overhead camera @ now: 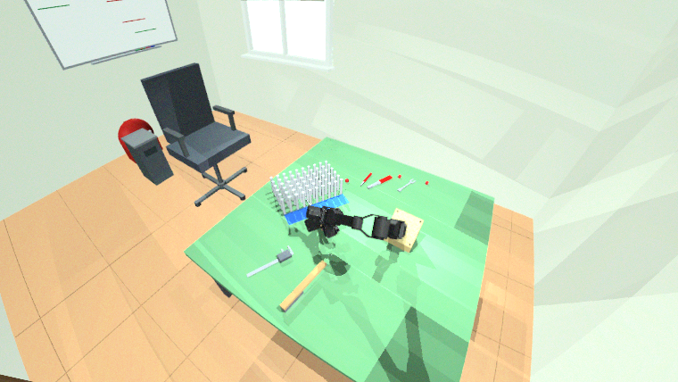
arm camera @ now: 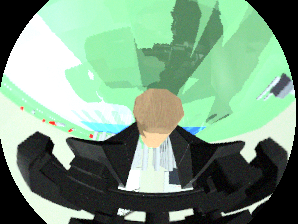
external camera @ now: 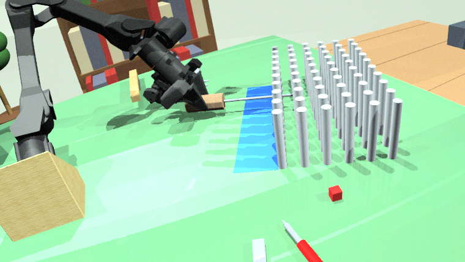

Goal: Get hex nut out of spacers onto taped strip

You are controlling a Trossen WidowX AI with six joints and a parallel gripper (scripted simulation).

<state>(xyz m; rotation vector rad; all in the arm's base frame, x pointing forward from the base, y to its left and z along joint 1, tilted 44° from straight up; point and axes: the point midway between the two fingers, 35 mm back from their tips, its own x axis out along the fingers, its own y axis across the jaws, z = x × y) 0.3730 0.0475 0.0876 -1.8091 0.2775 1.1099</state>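
The blue taped strip lies 70 mm ahead of my gripper tip, 100 mm to the right of it and 30 mm below it. Round my gripper tip: hook tool: 80 mm ahead, 60 mm to the right; then red-handled screwdriver: 90 mm behind, 430 mm to the right, 20 mm below; then small hex nut: 220 mm ahead, 170 mm to the right, 20 mm below.
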